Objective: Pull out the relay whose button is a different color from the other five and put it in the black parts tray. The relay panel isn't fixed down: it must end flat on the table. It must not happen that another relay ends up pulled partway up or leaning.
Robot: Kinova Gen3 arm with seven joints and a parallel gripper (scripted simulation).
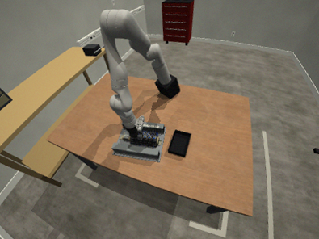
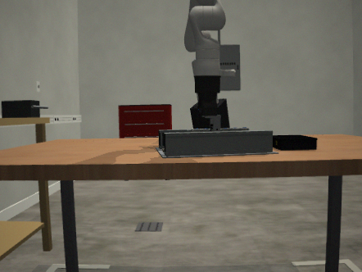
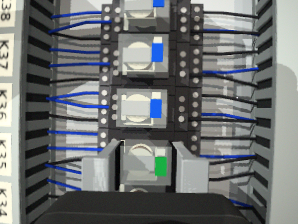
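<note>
My gripper is now 10 mm to the left of the grey relay panel and 30 mm above it. The rest, counted from my hand: black parts tray 30 mm behind, 250 mm to the left, 50 mm below.
</note>
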